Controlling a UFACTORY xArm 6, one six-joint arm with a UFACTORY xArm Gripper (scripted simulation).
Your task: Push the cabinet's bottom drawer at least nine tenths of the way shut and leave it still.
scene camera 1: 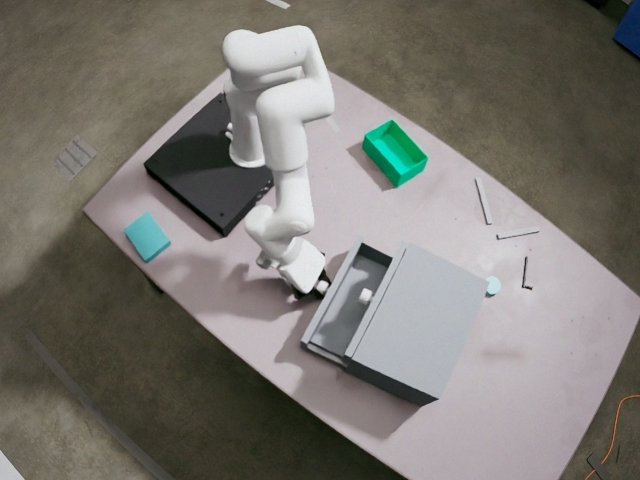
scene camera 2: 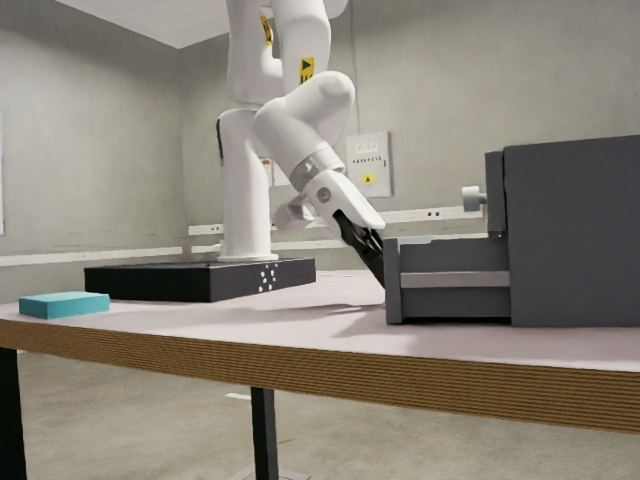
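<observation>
There's a teal block [scene camera 1: 149, 239], [scene camera 2: 51, 306], and I can see a green bin [scene camera 1: 389, 140] too. The bottom drawer is visible as well, that's the drawer [scene camera 2: 448, 270], [scene camera 1: 337, 319]. And you've got my gripper [scene camera 2: 397, 281], [scene camera 1: 324, 291].
</observation>
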